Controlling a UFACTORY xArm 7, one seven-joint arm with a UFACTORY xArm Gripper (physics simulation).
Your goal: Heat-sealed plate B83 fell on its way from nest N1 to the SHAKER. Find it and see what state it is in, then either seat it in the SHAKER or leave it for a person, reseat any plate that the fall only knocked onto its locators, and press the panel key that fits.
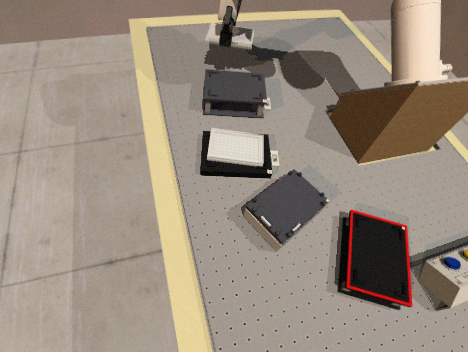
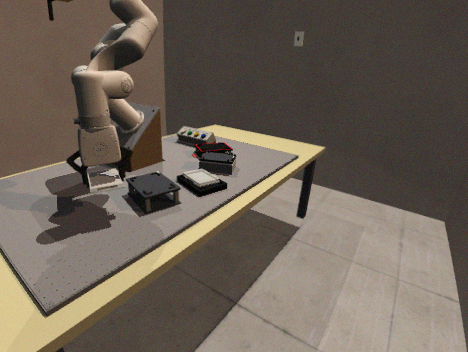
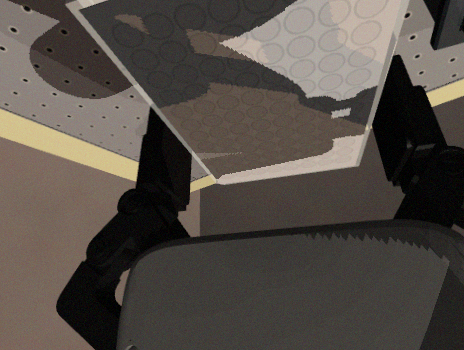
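Where they show: gripper, fingertip midpoint: (image 1: 227,37) (image 2: 105,183) (image 3: 269,102); arm's base, origin of the base link: (image 1: 414,83) (image 2: 132,123).
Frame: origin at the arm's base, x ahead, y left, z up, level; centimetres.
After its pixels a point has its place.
Observation:
My gripper (image 1: 227,36) @(y -34.5, x 34.6, z -6.9 cm) (image 2: 104,175) @(y -34.5, x 34.6, z -6.9 cm) (image 3: 269,102) @(y -34.5, x 34.6, z -6.9 cm) is shut on a clear plate (image 1: 244,38) @(y -31.0, x 30.8, z -5.6 cm) (image 2: 105,183) @(y -36.1, x 37.7, z -5.6 cm) (image 3: 270,65) @(y -32.7, x 31.6, z -5.6 cm) with rows of round wells, one black finger at each side. It holds the plate above the far end of the table, beyond the raised dark stand; no B83 label is readable. A white plate (image 1: 236,146) @(y -0.6, x 41.4, z -13.3 cm) (image 2: 199,176) @(y -2.4, x 41.7, z -13.3 cm) lies on a black nest (image 1: 235,171) @(y 4.8, x 43.0, z -15.3 cm) (image 2: 215,188) @(y -2.3, x 49.1, z -15.8 cm), slightly skewed to it; its seating is hard to tell. A dark-topped grey box (image 1: 287,202) @(y 16.5, x 35.9, z -11.8 cm) (image 2: 218,158) @(y 14.8, x 37.2, z -11.8 cm) with corner locators stands angled beyond that nest; I cannot confirm it is the SHAKER.
The raised dark stand (image 1: 234,86) @(y -19.0, x 36.6, z -11.6 cm) (image 2: 152,183) @(y -19.7, x 36.6, z -11.6 cm) has corner locators and short legs. A red-rimmed black tray (image 1: 379,257) @(y 31.3, x 22.1, z -13.3 cm) (image 2: 214,147) @(y 30.3, x 22.9, z -13.3 cm) lies near the key panel (image 1: 446,283) @(y 39.4, x 13.7, z -11.1 cm) (image 2: 195,137) @(y 34.9, x 6.0, z -12.1 cm), which has coloured buttons. A large brown wedge-shaped box (image 1: 400,125) @(y 7.6, x 6.2, z -4.8 cm) (image 2: 148,145) @(y 0.1, x 10.1, z -8.4 cm) stands by the arm's base.

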